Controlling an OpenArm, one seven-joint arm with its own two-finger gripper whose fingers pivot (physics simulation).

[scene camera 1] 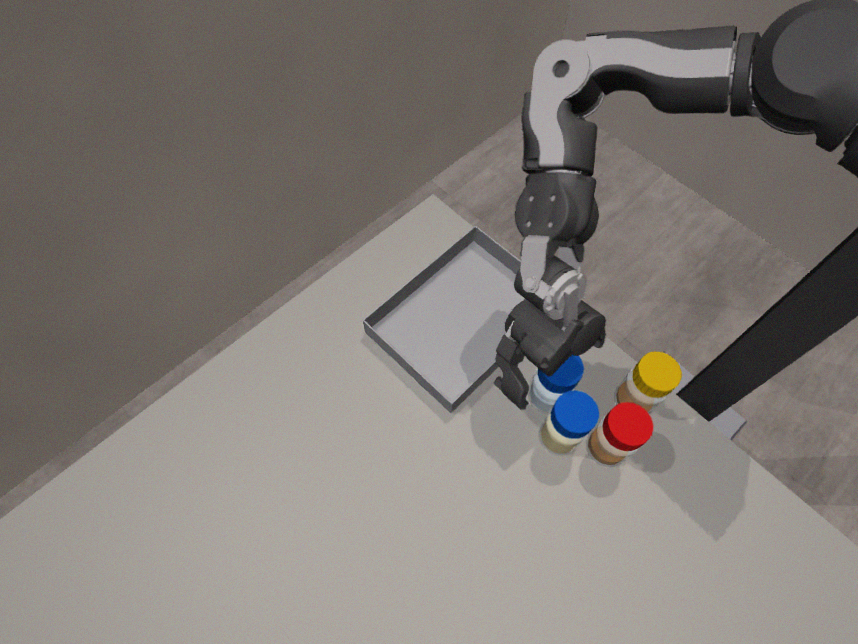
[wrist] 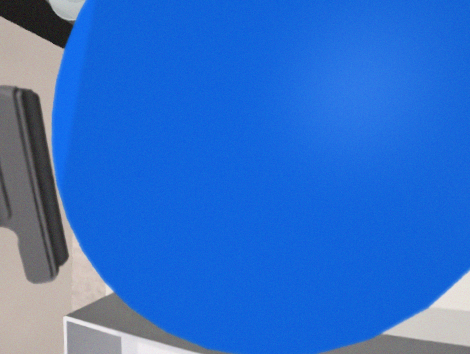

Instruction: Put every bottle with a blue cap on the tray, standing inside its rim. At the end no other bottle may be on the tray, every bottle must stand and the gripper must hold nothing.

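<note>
A blue-capped bottle with a pale body stands beside the tray; its cap fills most of the wrist view. A second blue-capped bottle with cream contents stands close by it. A red-capped bottle and a yellow-capped bottle stand to the right, both with brown contents. The grey tray holds no bottle in its visible part. My gripper is open right above the pale blue-capped bottle, one finger on its tray side; the other finger is hidden by the hand.
The second blue-capped and red-capped bottles stand very close together. The arm comes in from the upper right and covers the tray's right corner. The table edge runs behind the yellow-capped bottle, with a dark post beyond it.
</note>
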